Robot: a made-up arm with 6 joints.
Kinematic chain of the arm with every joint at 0, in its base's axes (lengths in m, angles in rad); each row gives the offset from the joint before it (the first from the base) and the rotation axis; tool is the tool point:
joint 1: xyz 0 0 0.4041 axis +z
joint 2: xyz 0 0 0 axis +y
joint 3: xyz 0 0 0.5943 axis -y
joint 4: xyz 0 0 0 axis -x
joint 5: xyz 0.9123 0 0 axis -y
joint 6: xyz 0 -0.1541 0 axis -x
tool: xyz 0 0 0
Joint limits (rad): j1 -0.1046..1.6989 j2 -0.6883..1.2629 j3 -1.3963..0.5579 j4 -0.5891..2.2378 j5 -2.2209..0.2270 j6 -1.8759..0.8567
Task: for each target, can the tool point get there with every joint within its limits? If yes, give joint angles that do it. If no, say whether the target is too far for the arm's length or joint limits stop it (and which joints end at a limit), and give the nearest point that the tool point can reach.
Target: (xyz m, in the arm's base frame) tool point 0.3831 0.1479 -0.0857
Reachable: yes | joints 0.4411 0.7497 -0.9803 1.3761 -1.4800 -0.3746
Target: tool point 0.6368 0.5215 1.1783
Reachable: yes | joints 0.8731 -0.1428 0.0827 -0.1204 -0.5042 -0.3526
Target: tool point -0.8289 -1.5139 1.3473
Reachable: no: too far | nearest point -0.1117 -0.2040 1.7769 | short by 1.554 m
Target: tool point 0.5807 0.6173 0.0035
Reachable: yes | joints 0.9812 0.7950 -0.3808 0.4407 -0.6828 -0.5350
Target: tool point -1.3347 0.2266 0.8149
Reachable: no: joint limits stop it (at a limit: joint 1, joint 2, joint 4) | nearest point -0.1637 0.5244 0.8058 | short by 1.208 m
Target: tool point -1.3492 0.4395 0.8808
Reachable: no: joint limits stop it (at a limit: joint 1, joint 4) | nearest point -0.1723 0.5911 0.8808 | short by 1.187 m
